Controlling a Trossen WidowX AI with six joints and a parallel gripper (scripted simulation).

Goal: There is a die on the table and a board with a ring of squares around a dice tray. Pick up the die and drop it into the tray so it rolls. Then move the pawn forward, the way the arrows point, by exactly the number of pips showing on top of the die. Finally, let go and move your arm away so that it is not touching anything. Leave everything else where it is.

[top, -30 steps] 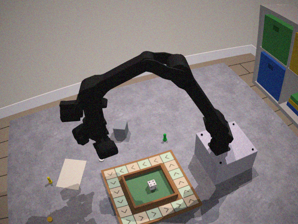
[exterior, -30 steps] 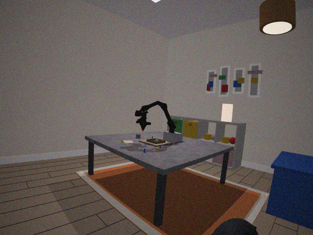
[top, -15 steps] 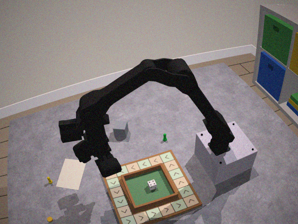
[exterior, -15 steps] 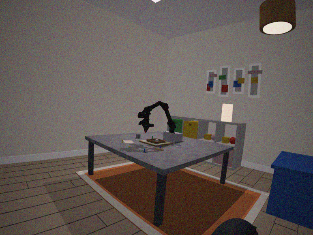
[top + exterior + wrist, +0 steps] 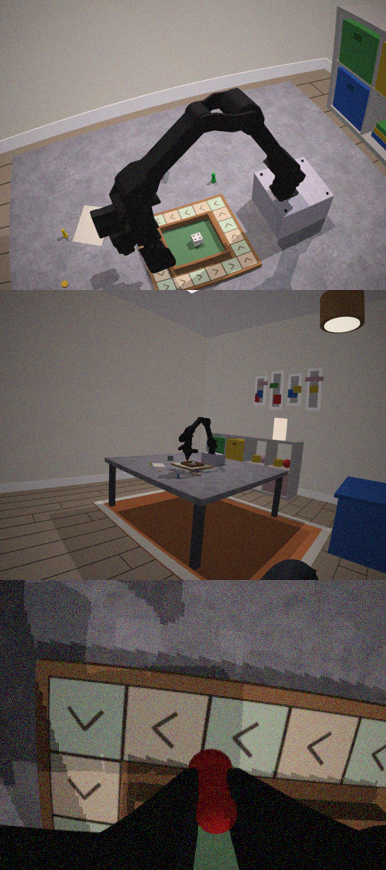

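The red pawn lies 1 cm above my gripper tip. Also, from my gripper tip: white die (13 cm behind, 5 cm below, 4 cm to the right); cream card (23 cm to the right, 14 cm ahead, 8 cm below); green dice tray (12 cm behind, 7 cm below, 4 cm to the right).
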